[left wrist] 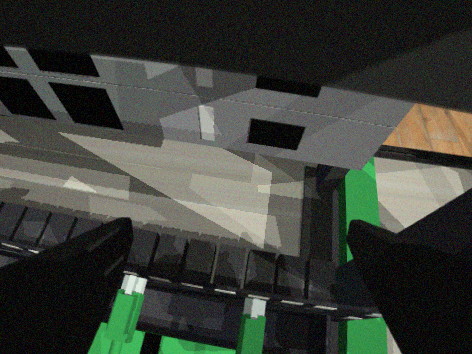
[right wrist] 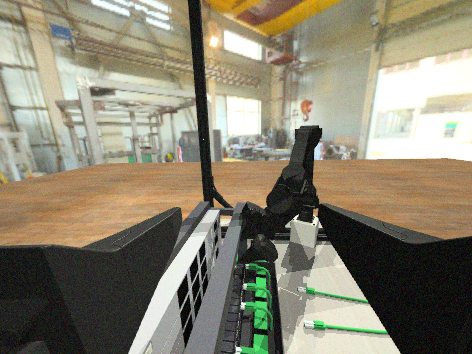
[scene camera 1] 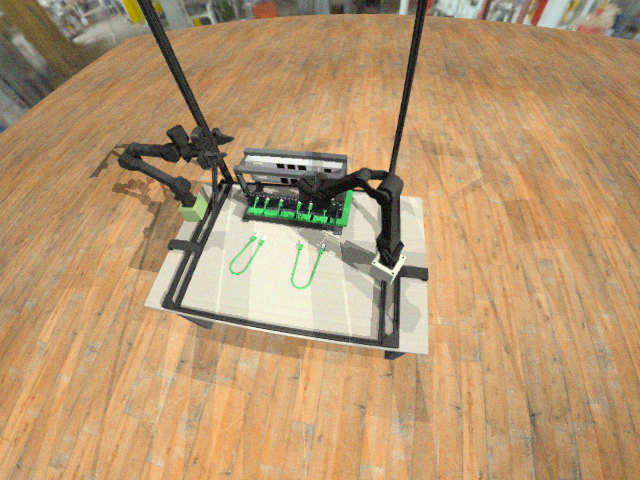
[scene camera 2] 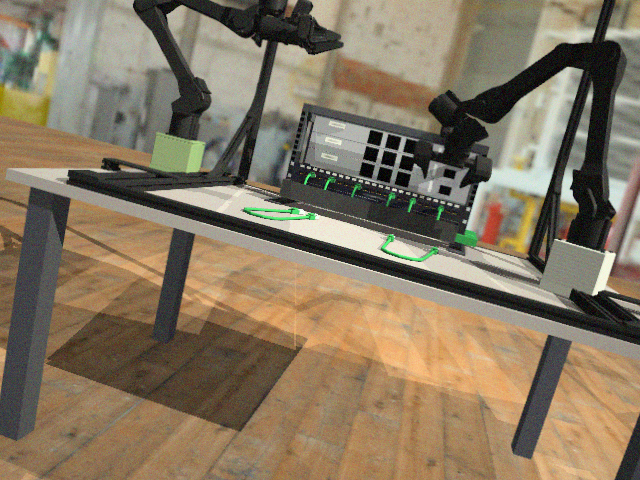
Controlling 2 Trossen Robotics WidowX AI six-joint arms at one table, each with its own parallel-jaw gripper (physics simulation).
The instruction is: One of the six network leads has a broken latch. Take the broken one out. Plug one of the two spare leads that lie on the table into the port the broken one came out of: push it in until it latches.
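Pixels of known places: left gripper, between the fingertips: (left wrist: 242, 229) (right wrist: 238, 250) (scene camera 2: 442, 182); right gripper, between the fingertips: (right wrist: 249, 211) (scene camera 1: 230, 145) (scene camera 2: 342, 41); left arm's base, origin of its link: (right wrist: 305, 218) (scene camera 1: 389, 260) (scene camera 2: 585, 246); right arm's base, origin of its link: (scene camera 1: 189, 202) (scene camera 2: 181, 137).
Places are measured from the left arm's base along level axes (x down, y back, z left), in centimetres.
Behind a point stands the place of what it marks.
Observation:
Six green network leads are plugged in a row in the patch panel; in scene camera 2 these include the leftmost lead (scene camera 2: 309, 178) @(x 2.1, y -65.1, z 9.7 cm) and the rightmost lead (scene camera 2: 439, 210) @(x 1.7, y -34.7, z -4.2 cm) (left wrist: 251, 330) @(x 0.7, y -36.3, z -7.9 cm). Its neighbour (left wrist: 125, 315) @(x 0.7, y -42.2, z -4.7 cm) also shows in the left wrist view. I cannot tell which latch is broken. One U-shaped spare lead (scene camera 1: 238, 272) @(x 9.6, y -51.3, z 37.5 cm) (scene camera 2: 273, 219) @(x 10.0, y -50.0, z 36.0 cm) lies on the table at the left, the other spare (scene camera 1: 301, 287) @(x 9.6, y -24.4, z 26.2 cm) (scene camera 2: 405, 258) @(x 10.0, y -24.2, z 26.5 cm) nearer the middle. My left gripper (left wrist: 242, 229) @(x -4.9, y -39.0, z -10.5 cm) (scene camera 2: 448, 173) @(x -4.9, y -39.0, z -10.5 cm) is open and empty, over the panel's right part. My right gripper (scene camera 2: 341, 43) @(x -32.4, y -66.3, z 8.0 cm) is open and empty, high at the rack's left.
The rack (scene camera 1: 294, 152) @(x -16.1, y -57.5, z -15.3 cm) (scene camera 2: 361, 116) @(x -16.0, y -60.1, z 0.9 cm) stands at the back of the table, with grey units above the patch panel. A green upright piece (scene camera 1: 347, 209) @(x 6.2, y -29.6, z -15.9 cm) (left wrist: 362, 200) @(x 6.2, y -33.0, z -22.3 cm) stands at its right end. Black rails and posts frame the table (scene camera 1: 284, 304) @(x 10.2, y -25.7, z 35.8 cm).

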